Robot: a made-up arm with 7 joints. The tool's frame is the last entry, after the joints. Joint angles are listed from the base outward. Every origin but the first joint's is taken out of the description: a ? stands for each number. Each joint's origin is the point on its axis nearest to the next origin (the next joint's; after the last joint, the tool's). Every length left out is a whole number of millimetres.
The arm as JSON. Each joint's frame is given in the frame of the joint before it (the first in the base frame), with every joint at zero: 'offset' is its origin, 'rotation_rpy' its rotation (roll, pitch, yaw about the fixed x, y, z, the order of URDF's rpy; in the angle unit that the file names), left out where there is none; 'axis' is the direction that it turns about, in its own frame. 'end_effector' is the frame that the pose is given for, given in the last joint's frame.
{
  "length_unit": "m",
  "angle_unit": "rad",
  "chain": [
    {
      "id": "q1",
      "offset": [
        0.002,
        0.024,
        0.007
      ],
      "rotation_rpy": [
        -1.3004,
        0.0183,
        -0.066
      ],
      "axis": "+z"
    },
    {
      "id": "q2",
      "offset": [
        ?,
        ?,
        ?
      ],
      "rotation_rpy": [
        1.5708,
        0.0,
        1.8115
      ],
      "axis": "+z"
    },
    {
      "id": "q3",
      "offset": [
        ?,
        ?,
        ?
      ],
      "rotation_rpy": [
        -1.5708,
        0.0,
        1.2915
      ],
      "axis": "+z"
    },
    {
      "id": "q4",
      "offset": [
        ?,
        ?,
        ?
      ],
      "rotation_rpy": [
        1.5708,
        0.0,
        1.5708
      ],
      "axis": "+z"
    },
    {
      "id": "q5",
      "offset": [
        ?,
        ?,
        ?
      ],
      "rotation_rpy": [
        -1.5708,
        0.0,
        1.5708
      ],
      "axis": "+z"
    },
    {
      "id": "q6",
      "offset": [
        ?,
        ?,
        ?
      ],
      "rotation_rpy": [
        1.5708,
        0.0,
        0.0
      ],
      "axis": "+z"
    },
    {
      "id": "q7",
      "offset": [
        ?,
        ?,
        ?
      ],
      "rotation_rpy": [
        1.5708,
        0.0,
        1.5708
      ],
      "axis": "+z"
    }
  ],
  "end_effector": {
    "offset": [
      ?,
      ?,
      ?
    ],
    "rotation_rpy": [
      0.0,
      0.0,
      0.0
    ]
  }
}
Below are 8 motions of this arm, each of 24 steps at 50 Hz.
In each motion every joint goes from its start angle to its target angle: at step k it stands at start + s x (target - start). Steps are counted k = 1, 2, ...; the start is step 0. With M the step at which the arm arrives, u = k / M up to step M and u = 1 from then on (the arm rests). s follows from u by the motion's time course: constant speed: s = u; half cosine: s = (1 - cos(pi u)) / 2; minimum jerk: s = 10 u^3 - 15 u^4 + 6 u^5.
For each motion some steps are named. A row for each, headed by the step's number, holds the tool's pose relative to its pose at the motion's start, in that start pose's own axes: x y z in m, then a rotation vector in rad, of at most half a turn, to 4 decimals.
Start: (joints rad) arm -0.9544 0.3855 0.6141 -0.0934 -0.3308 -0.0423 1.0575
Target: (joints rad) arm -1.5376 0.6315 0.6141 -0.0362 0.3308 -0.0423 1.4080
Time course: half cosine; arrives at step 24
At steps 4, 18, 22, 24:
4: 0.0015 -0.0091 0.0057 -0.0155 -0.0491 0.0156
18: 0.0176 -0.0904 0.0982 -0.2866 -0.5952 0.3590
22: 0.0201 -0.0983 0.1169 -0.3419 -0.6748 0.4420
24: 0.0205 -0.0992 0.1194 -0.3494 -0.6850 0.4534

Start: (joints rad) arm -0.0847 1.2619 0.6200 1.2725 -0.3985 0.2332 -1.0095
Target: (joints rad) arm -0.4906 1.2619 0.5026 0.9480 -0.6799 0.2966 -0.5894
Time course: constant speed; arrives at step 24
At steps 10, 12, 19, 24:
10: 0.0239 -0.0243 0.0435 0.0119 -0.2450 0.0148
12: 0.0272 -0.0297 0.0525 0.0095 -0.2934 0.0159
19: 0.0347 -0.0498 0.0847 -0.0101 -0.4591 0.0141
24: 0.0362 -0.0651 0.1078 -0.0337 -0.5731 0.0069

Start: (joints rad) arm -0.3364 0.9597 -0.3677 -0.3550 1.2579 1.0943 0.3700
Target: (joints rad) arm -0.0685 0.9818 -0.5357 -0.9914 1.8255 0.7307 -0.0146
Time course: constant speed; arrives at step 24
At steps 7, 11, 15, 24:
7: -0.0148 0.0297 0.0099 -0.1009 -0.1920 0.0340
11: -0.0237 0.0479 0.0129 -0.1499 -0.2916 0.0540
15: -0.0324 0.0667 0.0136 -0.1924 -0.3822 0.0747
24: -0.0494 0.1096 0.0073 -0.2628 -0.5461 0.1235

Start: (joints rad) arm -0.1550 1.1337 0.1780 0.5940 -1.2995 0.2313 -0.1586
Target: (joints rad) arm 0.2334 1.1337 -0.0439 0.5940 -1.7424 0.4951 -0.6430
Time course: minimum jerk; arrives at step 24
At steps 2, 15, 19, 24:
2: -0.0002 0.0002 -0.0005 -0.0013 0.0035 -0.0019
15: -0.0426 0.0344 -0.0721 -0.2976 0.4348 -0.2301
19: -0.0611 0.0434 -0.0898 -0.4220 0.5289 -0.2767
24: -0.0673 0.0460 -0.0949 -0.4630 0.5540 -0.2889

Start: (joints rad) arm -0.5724 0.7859 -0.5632 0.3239 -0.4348 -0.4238 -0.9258
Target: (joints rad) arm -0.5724 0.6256 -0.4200 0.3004 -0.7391 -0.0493 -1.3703
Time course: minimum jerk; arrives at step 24
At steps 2, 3, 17, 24:
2: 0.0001 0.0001 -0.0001 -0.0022 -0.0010 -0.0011
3: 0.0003 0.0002 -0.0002 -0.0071 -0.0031 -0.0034
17: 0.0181 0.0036 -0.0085 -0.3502 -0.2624 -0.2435
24: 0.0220 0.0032 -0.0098 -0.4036 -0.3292 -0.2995

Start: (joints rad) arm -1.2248 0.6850 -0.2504 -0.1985 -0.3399 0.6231 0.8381
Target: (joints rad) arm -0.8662 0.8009 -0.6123 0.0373 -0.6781 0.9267 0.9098
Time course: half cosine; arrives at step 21
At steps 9, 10, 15, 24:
9: -0.0296 -0.0049 -0.0633 0.2606 0.3145 -0.1439
10: -0.0369 -0.0040 -0.0750 0.3123 0.3741 -0.1696
15: -0.0770 0.0089 -0.1262 0.5642 0.6532 -0.2859
24: -0.1018 0.0215 -0.1498 0.7051 0.8014 -0.3455

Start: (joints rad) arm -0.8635 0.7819 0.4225 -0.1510 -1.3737 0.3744 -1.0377
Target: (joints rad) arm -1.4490 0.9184 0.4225 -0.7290 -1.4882 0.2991 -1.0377
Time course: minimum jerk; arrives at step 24
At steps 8, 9, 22, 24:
8: 0.0392 -0.0078 0.0237 0.1292 -0.0177 -0.2108
9: 0.0504 -0.0121 0.0308 0.1697 -0.0220 -0.2760
22: 0.1324 -0.1001 0.0839 0.6229 -0.0196 -0.9734
24: 0.1327 -0.1009 0.0841 0.6262 -0.0192 -0.9781

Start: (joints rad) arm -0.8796 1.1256 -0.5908 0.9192 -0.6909 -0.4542 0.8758
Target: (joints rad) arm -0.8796 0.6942 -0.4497 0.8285 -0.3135 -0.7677 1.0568
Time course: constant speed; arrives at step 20
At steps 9, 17, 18, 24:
9: -0.0433 -0.0460 0.0097 -0.2031 -0.0766 -0.0621
17: -0.0843 -0.0787 0.0262 -0.4066 -0.1254 -0.0945
18: -0.0895 -0.0822 0.0287 -0.4332 -0.1301 -0.0970
24: -0.0999 -0.0889 0.0339 -0.4871 -0.1386 -0.1010

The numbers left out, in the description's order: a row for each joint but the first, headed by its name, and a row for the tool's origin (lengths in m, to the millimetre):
q2: -0.002 0.009 0.0
q3: 0.19 -0.047 0.0
q4: 0.001 -0.014 0.0
q5: -0.122 -0.007 0.0
q6: 0.0 0.0 0.0
q7: 0.0 0.055 0.0
tool: 0.0 0.0 0.0

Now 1 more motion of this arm.
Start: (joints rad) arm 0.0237 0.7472 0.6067 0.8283 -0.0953 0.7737 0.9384
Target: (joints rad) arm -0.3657 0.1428 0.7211 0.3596 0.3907 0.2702 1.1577
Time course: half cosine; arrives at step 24
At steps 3, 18, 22, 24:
3: -0.0066 -0.0039 0.0025 -0.0251 -0.0228 -0.0064
18: -0.1642 -0.0247 0.0586 -0.6983 -0.3506 -0.0783
22: -0.1889 -0.0172 0.0656 -0.8182 -0.3718 -0.0771
24: -0.1921 -0.0160 0.0664 -0.8340 -0.3740 -0.0767

